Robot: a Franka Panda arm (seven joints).
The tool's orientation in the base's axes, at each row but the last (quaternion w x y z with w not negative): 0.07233 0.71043 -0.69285 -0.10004; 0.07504 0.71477 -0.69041 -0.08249; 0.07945 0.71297 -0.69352 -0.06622; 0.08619 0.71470 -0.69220 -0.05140; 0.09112 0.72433 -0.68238 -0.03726
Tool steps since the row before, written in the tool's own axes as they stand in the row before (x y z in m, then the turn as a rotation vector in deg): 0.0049 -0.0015 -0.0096 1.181 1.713 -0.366; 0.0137 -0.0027 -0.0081 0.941 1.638 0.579; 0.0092 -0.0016 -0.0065 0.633 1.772 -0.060; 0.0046 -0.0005 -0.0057 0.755 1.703 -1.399; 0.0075 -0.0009 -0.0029 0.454 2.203 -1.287
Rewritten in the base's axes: 0.0039 -0.0052 0.0087 -1.549 -1.243 0.719; 0.0049 -0.0136 0.0071 -1.694 -0.995 -0.216; 0.0032 -0.0090 0.0062 -1.703 -0.676 0.432; 0.0018 -0.0043 0.0057 -1.373 -0.727 1.736; 0.0019 -0.0072 0.0032 -1.903 -0.462 1.697
